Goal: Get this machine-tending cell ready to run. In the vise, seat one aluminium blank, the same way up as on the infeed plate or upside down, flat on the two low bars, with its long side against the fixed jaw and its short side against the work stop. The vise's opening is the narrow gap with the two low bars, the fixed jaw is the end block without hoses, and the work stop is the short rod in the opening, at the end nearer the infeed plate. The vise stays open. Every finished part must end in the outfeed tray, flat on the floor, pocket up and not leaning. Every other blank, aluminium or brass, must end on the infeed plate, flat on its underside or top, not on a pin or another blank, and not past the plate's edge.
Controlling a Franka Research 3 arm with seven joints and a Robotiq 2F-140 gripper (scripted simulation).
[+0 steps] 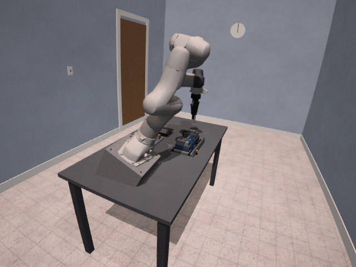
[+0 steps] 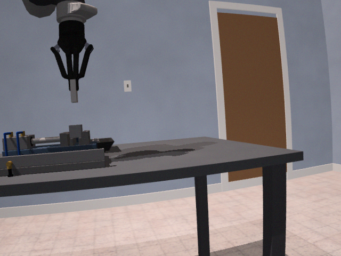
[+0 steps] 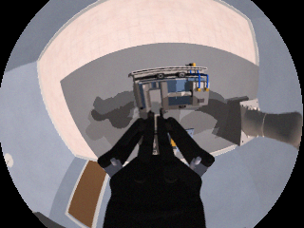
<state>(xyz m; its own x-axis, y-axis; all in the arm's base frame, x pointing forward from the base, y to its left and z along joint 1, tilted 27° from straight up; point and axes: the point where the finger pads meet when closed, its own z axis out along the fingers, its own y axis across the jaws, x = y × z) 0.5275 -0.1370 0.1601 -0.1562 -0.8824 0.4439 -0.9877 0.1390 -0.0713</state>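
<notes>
Now: hand 120 mm above the work stop and 50 mm to the right of it. From my hand the other things lie so: vise guard rail 180 mm below, 80 mm to the right, 80 mm behind; vise 170 mm below, 70 mm behind, 10 mm to the left; brass blank 290 mm to the left, 190 mm below, 60 mm behind.
</notes>
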